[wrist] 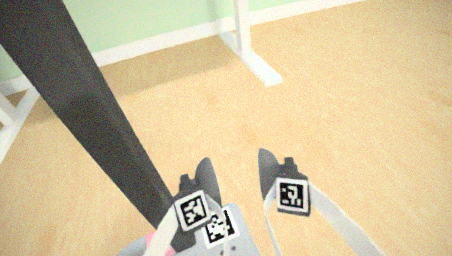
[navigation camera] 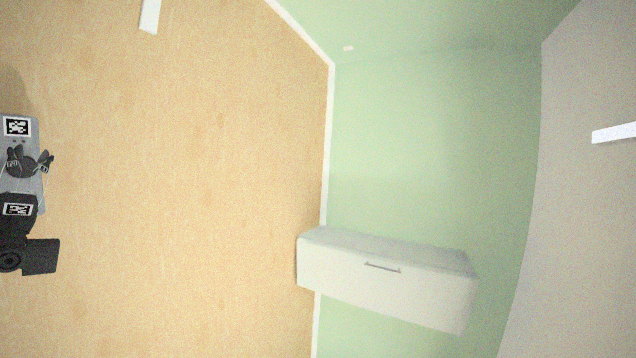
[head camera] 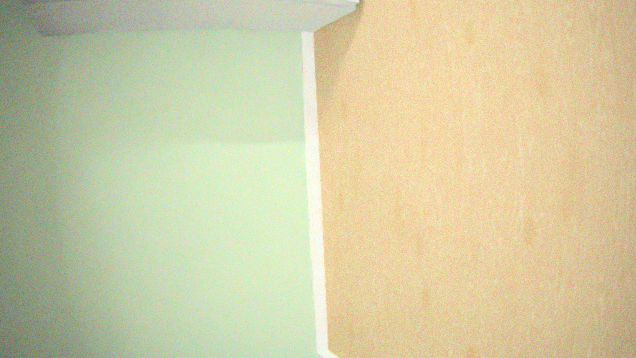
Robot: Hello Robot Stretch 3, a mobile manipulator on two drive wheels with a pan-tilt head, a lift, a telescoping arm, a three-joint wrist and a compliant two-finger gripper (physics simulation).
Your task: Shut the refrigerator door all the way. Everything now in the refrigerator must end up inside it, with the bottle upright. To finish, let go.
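Pixels of known places: gripper, fingertip midpoint: [wrist: 236,170] [navigation camera: 33,148]; robot's base, origin of the base link: [navigation camera: 22,165].
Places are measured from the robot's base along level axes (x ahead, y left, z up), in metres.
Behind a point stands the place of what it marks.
Observation:
A tall white box-shaped unit [navigation camera: 360,287] @(x 1.894, y -1.236, z 0.827 m) with a thin handle stands on the floor against the green wall, low right of centre in the navigation view, and looks like the refrigerator. I see no gap at its front, but cannot tell for certain whether its door is shut. A greyish side of the same unit [head camera: 200,16] @(x 2.297, y -0.880, z 0.841 m) seems to show along the head view's top edge. Its inside and the bottle do not show. My gripper [navigation camera: 31,153] @(x 0.032, y 0.061, z 0.403 m) [wrist: 236,170] @(x 0.032, y 0.061, z 0.403 m) is open with nothing between its fingers, above the robot's own base, well apart from the unit.
A white table foot [wrist: 261,69] [navigation camera: 149,19] stands on the wooden floor. A second white foot [wrist: 19,116] shows at the wrist view's left. A dark robot part [wrist: 95,100] @(x -0.053, y 0.116, z 0.471 m) crosses that view. White skirting [head camera: 312,175] @(x 2.575, y 0.081, z 0.055 m) [navigation camera: 327,150] @(x 2.578, y 0.163, z 0.054 m) runs along the wall.

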